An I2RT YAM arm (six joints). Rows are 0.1 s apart.
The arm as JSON. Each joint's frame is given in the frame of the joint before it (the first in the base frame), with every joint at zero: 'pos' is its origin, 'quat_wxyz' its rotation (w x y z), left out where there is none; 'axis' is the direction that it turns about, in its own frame. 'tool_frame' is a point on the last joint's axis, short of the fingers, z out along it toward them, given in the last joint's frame.
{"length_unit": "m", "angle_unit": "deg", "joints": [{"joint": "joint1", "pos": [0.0, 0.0, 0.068], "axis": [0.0, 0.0, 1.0]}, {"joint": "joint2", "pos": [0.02, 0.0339, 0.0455], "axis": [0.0, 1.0, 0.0]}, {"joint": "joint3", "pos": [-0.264, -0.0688, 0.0], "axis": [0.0, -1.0, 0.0]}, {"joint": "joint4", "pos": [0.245, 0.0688, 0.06], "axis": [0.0, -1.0, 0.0]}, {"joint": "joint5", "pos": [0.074, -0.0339, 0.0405], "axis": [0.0, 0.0, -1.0]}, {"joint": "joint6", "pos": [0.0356, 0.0, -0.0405], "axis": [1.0, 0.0, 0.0]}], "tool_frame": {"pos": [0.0, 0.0, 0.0], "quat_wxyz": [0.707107, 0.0, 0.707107, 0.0]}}
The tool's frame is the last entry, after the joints.
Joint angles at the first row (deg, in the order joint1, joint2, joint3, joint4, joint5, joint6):
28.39 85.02 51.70 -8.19 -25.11 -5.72
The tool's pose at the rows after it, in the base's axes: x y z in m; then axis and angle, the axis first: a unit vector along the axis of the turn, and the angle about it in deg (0 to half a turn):
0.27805, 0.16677, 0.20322, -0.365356, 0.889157, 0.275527, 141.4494
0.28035, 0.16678, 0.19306, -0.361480, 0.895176, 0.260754, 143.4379
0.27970, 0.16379, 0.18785, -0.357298, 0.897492, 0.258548, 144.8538
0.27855, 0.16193, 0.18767, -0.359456, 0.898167, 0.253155, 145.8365
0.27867, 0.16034, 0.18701, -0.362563, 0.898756, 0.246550, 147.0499
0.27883, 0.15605, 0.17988, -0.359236, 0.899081, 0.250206, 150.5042
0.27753, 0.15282, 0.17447, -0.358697, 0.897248, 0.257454, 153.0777
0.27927, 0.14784, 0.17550, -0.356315, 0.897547, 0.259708, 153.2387
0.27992, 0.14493, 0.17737, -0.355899, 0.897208, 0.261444, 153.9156
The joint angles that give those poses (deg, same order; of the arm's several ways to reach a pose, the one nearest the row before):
28.40 89.26 52.42 -8.22 -23.96 -6.24
28.32 91.04 52.54 -9.10 -22.81 -6.70
27.89 91.40 52.09 -9.85 -23.05 -6.85
27.70 91.24 52.27 -11.50 -22.92 -7.58
27.46 91.46 52.82 -13.43 -22.77 -8.56
26.61 92.60 53.14 -16.28 -24.29 -9.36
26.02 93.27 53.07 -18.22 -25.91 -10.11
25.00 93.13 53.26 -19.02 -26.65 -10.76
24.41 93.02 53.80 -20.58 -27.25 -11.38

